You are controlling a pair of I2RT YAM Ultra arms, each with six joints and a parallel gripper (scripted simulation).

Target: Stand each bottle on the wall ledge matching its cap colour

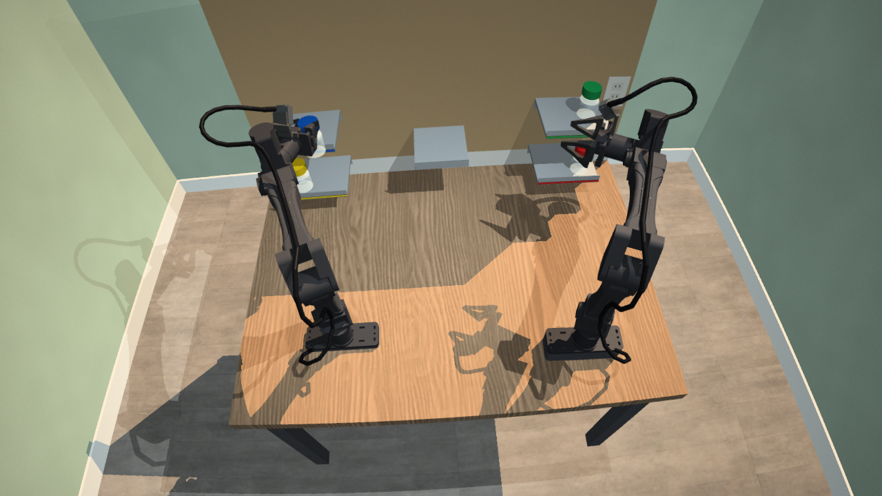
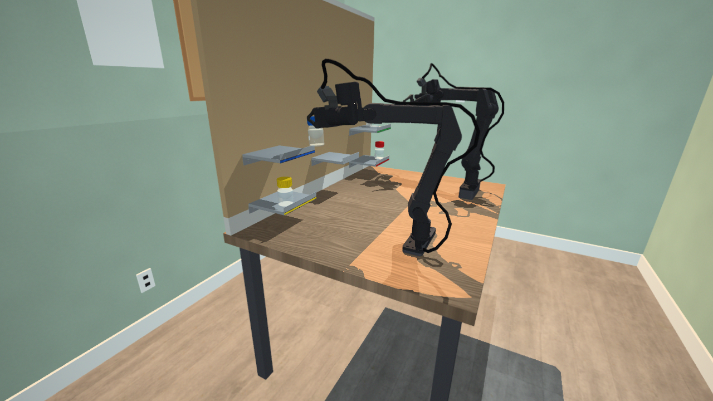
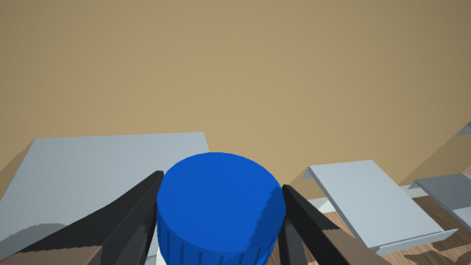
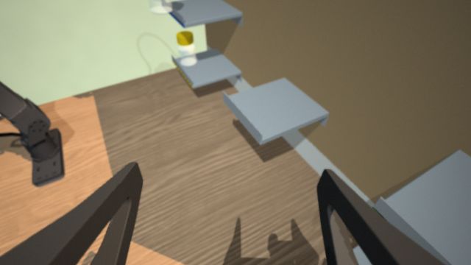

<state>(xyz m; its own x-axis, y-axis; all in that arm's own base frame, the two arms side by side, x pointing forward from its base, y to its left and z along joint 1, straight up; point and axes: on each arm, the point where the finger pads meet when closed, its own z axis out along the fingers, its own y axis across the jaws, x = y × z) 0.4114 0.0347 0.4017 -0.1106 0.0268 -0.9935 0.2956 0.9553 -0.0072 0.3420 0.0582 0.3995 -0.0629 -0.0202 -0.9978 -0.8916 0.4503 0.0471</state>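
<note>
My left hand is 50 mm above the blue-capped bottle. The rest, counted from my left hand: brown wall panel 260 mm ahead, 320 mm to the right, 40 mm above; then green-capped bottle 210 mm ahead, 760 mm to the right, 80 mm below; then yellow-capped bottle 70 mm ahead, 110 mm to the left, 270 mm below.
</note>
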